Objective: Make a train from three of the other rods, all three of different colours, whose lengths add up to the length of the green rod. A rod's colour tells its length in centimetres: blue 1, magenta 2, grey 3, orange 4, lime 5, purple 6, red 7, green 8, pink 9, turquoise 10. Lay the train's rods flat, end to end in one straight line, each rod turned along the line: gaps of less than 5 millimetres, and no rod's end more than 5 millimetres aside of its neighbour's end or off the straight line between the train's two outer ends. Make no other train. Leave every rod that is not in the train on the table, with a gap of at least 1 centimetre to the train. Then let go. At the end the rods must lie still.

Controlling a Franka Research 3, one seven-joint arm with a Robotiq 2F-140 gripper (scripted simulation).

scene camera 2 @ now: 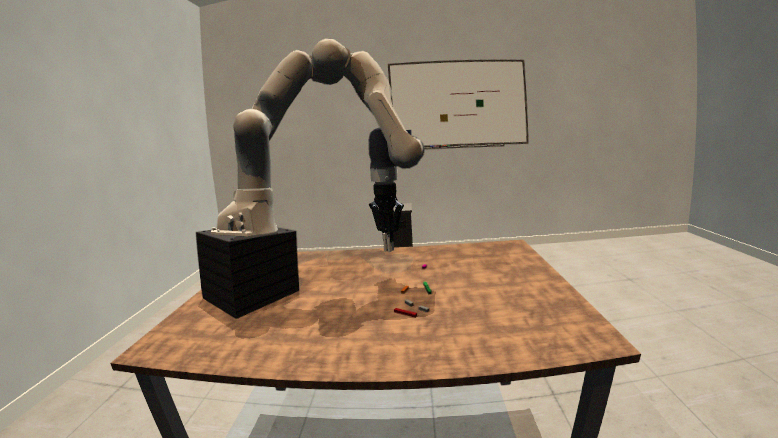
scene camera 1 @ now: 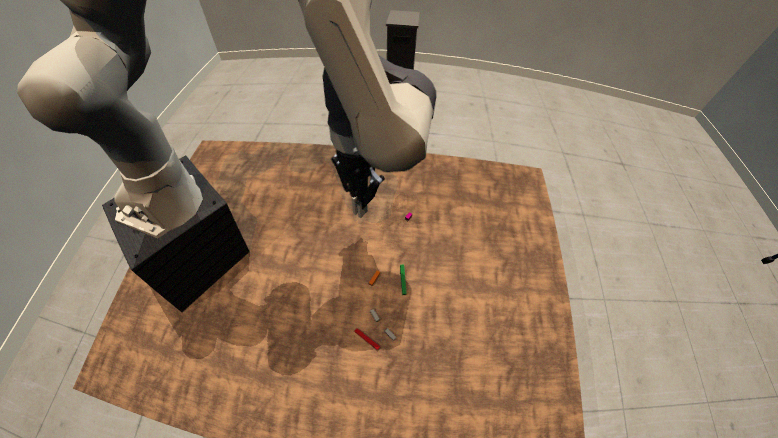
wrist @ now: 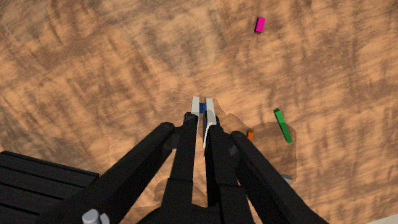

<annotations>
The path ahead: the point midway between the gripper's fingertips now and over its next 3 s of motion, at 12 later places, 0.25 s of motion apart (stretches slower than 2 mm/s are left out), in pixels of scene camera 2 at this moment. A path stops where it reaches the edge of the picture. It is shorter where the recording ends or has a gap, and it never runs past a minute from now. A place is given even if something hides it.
My gripper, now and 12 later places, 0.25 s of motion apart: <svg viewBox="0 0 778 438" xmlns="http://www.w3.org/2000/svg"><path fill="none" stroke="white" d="M389 250L388 256L388 264L388 269L389 272L390 272L390 272L390 273L390 275L390 275L391 273L391 266L391 258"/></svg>
</annotations>
